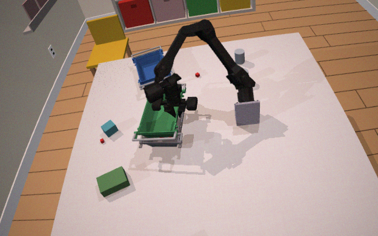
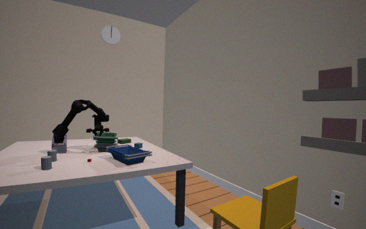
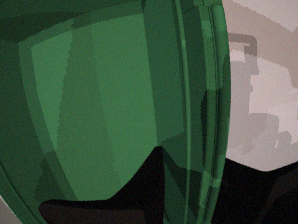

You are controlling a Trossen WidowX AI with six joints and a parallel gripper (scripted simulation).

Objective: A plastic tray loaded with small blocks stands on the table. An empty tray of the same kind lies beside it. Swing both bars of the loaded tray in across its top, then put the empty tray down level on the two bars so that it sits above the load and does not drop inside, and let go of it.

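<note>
Right now the green tray is 7 cm ahead of my gripper tip, 3 cm above it and 1 cm to the right of it. From my gripper tip the other things lie so: green block (28 cm to the left, 27 cm ahead, 6 cm below).
</note>
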